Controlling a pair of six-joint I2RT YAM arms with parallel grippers.
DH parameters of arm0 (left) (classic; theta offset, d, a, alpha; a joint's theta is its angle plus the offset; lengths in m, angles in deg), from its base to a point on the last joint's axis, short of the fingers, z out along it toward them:
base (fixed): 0 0 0 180
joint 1: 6.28 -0.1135 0.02 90
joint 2: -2.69 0 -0.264 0
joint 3: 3.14 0 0.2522 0
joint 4: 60.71 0 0.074 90
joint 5: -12.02 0 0 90
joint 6: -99.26 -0.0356 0 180
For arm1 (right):
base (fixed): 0 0 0 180
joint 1: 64.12 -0.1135 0.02 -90
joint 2: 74.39 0 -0.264 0
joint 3: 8.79 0 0.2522 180
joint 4: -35.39 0 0.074 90
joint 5: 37.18 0 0 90
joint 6: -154.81 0.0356 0 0
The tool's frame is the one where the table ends.
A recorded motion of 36 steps. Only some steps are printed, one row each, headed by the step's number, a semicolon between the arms.
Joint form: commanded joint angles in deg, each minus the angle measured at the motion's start. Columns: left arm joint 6, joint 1, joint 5, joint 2, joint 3, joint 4; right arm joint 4, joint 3, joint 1, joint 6, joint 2, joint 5.
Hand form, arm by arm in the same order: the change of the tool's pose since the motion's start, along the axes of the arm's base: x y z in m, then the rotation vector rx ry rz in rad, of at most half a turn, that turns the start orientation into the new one. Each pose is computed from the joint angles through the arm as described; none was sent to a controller.
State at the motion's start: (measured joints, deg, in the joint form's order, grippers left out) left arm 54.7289 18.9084 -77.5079 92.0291 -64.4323 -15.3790; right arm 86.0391 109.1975 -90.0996 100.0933 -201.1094 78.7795
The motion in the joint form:
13: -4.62 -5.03 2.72 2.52 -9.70 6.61; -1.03 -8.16 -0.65 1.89 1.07 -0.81
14: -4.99 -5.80 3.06 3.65 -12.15 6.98; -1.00 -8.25 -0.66 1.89 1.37 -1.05
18: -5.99 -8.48 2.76 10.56 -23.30 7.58; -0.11 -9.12 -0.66 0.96 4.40 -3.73
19: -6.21 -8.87 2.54 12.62 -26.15 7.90; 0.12 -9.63 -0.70 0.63 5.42 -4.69
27: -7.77 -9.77 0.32 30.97 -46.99 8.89; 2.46 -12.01 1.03 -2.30 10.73 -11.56
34: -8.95 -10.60 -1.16 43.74 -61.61 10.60; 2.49 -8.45 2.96 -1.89 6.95 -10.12
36: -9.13 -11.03 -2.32 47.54 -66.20 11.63; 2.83 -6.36 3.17 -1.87 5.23 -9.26
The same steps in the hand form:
13: 0.0339 0.0147 0.0290 0.0607 -0.0333 0.0244; -0.0207 -0.0048 -0.0330 -0.0520 0.1081 -0.0216
14: 0.0437 0.0157 0.0348 0.0623 -0.0509 0.0340; -0.0211 -0.0051 -0.0312 -0.0539 0.1036 -0.0234
18: 0.0899 0.0165 0.0514 0.0436 -0.1094 0.0649; -0.0265 -0.0095 -0.0138 -0.0836 0.0560 -0.0328
19: 0.1011 0.0156 0.0533 0.0392 -0.1163 0.0672; -0.0290 -0.0110 -0.0091 -0.0957 0.0418 -0.0357
27: 0.1829 -0.0026 0.0347 0.0062 -0.1331 0.0448; -0.0367 -0.0340 0.0146 -0.1981 -0.0377 -0.0819
34: 0.2317 -0.0095 0.0077 -0.0101 -0.1312 0.0311; -0.0173 -0.0407 0.0055 -0.1785 -0.0180 -0.1091
36: 0.2446 -0.0097 -0.0014 -0.0259 -0.1226 0.0286; -0.0103 -0.0390 0.0032 -0.1661 -0.0126 -0.1059

